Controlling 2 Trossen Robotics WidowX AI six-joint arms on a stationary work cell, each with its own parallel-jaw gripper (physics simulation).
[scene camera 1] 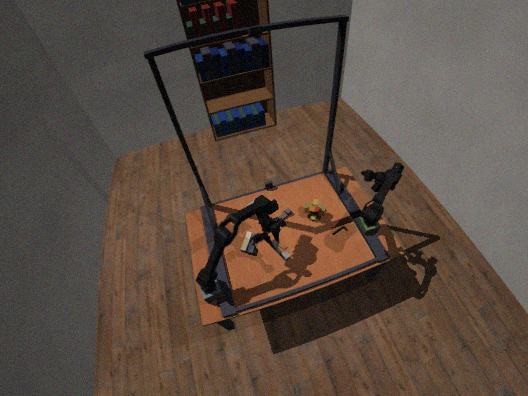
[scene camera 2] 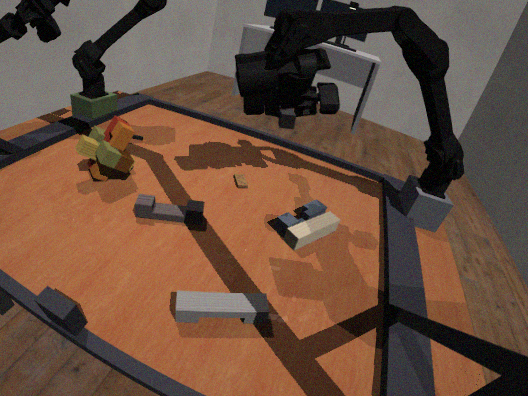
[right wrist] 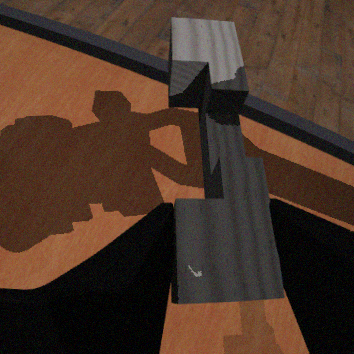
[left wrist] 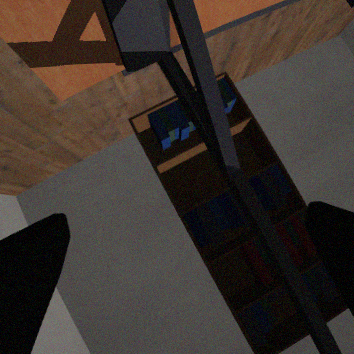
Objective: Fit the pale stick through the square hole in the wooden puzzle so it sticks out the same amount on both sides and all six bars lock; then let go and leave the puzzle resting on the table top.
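Places are measured from the left arm's base along level axes (x left, y back, z up), in metres.
Pixels of known places: left gripper, fingertip midpoint: (scene camera 2: 3,35) (left wrist: 189,219); right gripper, fingertip midpoint: (scene camera 1: 275,245) (scene camera 2: 286,115) (right wrist: 217,211); left arm's base, link origin: (scene camera 2: 93,94); right arm's base, link origin: (scene camera 1: 209,287) (scene camera 2: 430,189).
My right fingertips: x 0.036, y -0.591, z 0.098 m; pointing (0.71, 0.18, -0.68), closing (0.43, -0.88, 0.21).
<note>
Ahead of a thing's pixels: the offset from my right fingertips to its top centre.
The pale stick {dz -0.138, dx -0.145, dy -0.150 m} (scene camera 1: 246,242) (scene camera 2: 314,231) lies on the table against a dark blue-grey notched piece {dz -0.138, dx -0.122, dy -0.118 m} (scene camera 2: 287,219). A grey notched bar {dz -0.138, dx -0.263, dy +0.106 m} (scene camera 1: 286,213) (scene camera 2: 167,212) and a light grey notched bar {dz -0.138, dx -0.395, dy -0.081 m} (scene camera 2: 215,304) lie apart from it. No assembled puzzle with a square hole can be made out. My right gripper (scene camera 1: 272,243) (right wrist: 217,211) is shut on another grey notched bar {dz +0.013, dx +0.029, dy +0.015 m} (scene camera 1: 285,255) (right wrist: 230,250), holding it above the table by one end, its other end pointing away from the fingers. My left gripper (scene camera 1: 367,175) (left wrist: 189,219) is open and empty, raised beyond the table edge.
A cluster of yellow, green, orange and red blocks (scene camera 1: 315,209) (scene camera 2: 110,154) stands toward the left arm's base, with a thin black piece {dz -0.162, dx -0.061, dy +0.413 m} (scene camera 1: 340,230) (scene camera 2: 137,137) near it. A small tan chip {dz -0.162, dx -0.066, dy +0.051 m} (scene camera 2: 240,181) lies mid-table. A dark frame (scene camera 1: 177,120) rises over the table.
</note>
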